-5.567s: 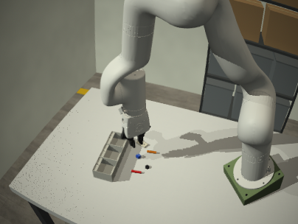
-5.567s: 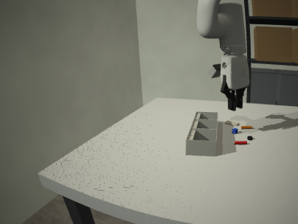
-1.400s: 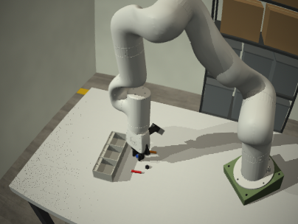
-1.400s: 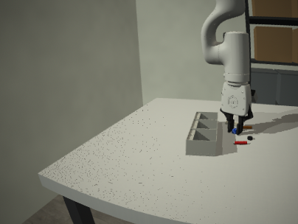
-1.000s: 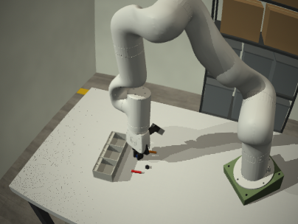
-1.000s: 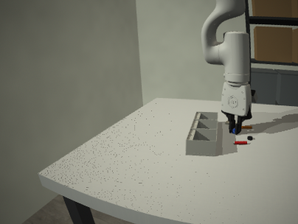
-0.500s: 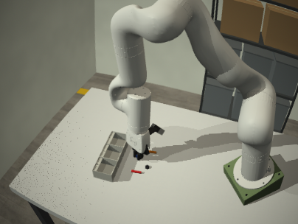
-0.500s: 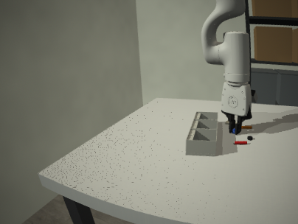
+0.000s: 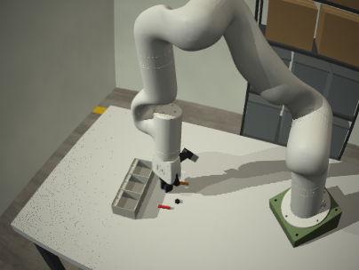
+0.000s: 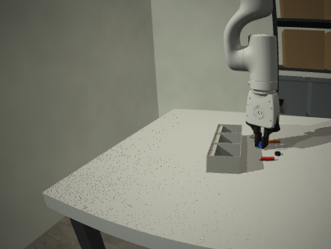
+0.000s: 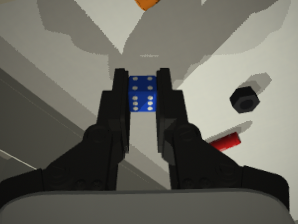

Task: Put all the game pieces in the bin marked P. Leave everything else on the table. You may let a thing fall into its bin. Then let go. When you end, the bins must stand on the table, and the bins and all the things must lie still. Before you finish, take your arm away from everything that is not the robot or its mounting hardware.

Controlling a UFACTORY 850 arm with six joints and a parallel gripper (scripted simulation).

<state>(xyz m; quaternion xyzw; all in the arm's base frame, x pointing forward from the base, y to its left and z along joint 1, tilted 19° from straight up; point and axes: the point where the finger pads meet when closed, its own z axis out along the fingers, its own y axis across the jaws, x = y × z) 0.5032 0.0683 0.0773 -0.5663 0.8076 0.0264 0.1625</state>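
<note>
My hand is 6 cm to the left of the orange stick, 4 cm past it and 2 cm above it. Round my hand: red stick: 8 cm to the left, 3 cm behind, 2 cm below; blue die: 1 cm below; black piece: 6 cm behind, 3 cm to the left, 2 cm below.
</note>
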